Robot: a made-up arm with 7 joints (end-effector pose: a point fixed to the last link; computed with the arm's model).
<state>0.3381 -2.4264 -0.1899 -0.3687 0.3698 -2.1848 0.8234</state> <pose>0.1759 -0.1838 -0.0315 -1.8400 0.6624 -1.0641</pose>
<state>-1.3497 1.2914 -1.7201 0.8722 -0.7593 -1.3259 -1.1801</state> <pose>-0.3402 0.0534 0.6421 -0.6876 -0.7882 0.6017</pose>
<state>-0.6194 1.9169 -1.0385 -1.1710 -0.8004 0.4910 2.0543</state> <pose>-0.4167 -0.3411 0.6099 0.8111 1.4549 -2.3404</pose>
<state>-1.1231 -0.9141 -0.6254 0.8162 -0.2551 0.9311 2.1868</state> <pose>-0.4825 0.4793 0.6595 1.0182 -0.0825 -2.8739</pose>
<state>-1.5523 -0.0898 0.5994 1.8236 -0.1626 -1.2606 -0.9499</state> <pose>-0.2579 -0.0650 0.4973 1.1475 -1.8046 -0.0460</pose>
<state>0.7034 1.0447 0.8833 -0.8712 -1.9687 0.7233 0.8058</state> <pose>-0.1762 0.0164 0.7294 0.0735 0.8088 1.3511</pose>
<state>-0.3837 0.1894 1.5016 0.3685 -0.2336 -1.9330 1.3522</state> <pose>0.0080 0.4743 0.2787 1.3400 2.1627 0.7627</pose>
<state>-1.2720 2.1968 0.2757 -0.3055 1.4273 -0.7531 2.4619</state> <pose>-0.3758 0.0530 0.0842 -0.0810 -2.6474 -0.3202</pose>
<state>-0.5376 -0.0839 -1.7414 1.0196 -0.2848 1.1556 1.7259</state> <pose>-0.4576 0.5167 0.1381 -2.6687 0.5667 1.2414</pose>
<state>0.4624 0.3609 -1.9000 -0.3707 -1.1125 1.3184 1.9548</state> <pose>-0.3711 0.2967 -0.2030 2.2758 -1.8335 -0.9495</pose>
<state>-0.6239 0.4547 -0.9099 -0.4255 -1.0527 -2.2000 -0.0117</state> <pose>-0.0681 0.3628 0.7545 0.6427 0.5454 2.3596</pose>
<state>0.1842 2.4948 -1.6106 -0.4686 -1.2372 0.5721 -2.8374</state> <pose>-0.6217 -0.0505 0.4441 -0.7616 -1.2710 1.2864</pose>
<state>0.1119 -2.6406 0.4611 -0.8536 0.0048 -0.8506 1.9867</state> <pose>-0.0260 -0.2911 0.0693 1.6466 1.0022 1.1902</pose>
